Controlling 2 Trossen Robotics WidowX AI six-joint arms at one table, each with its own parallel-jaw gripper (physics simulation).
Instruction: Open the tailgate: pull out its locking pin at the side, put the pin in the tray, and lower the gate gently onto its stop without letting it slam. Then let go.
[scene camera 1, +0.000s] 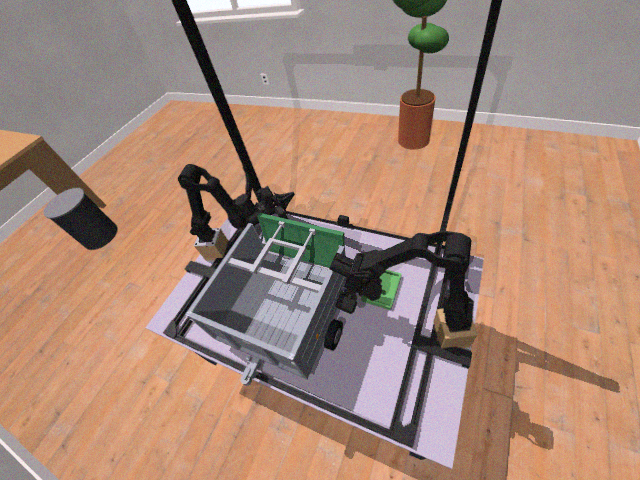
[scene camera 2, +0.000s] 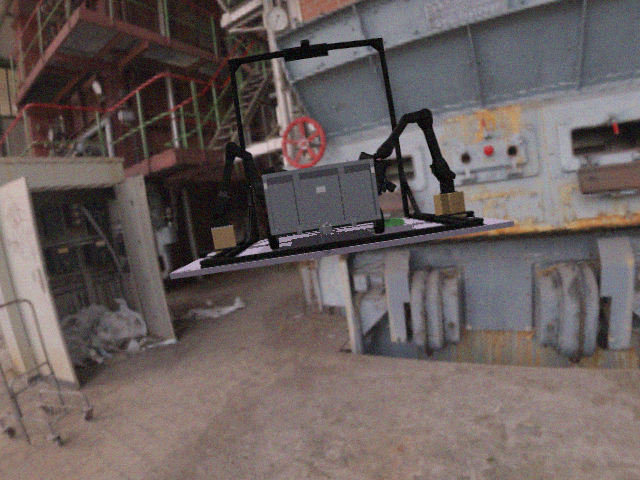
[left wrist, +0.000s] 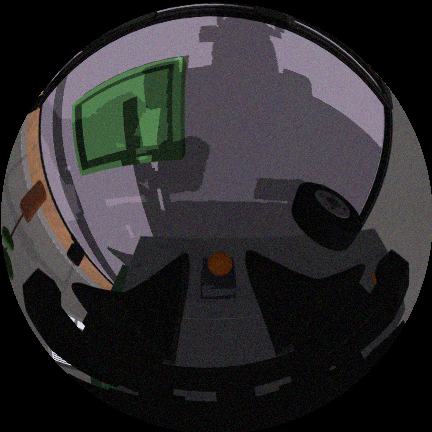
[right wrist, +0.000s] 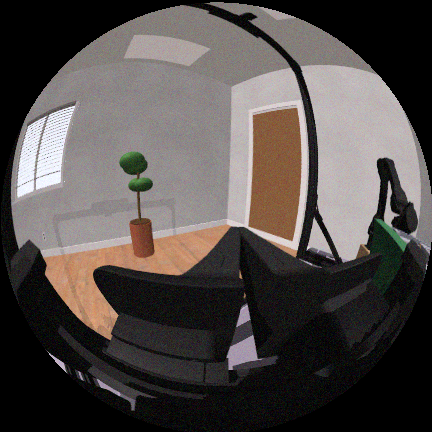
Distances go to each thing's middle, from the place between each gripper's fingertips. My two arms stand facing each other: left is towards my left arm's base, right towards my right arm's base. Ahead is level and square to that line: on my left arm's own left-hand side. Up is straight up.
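My left gripper sits 90 mm above the green tray (left wrist: 137, 116), 120 mm past it and 90 mm to the right of it. There's a grey truck bed (scene camera 1: 279, 310) too, and counting from that same left hand it's 40 mm above, 140 mm ahead and 200 mm to the right.
As for my right hand, it's 140 mm above the grey truck bed, 390 mm short of it and 110 mm to the right of it. The green tray, counted from my right hand, is 270 mm below, 140 mm ahead and 410 mm to the left.
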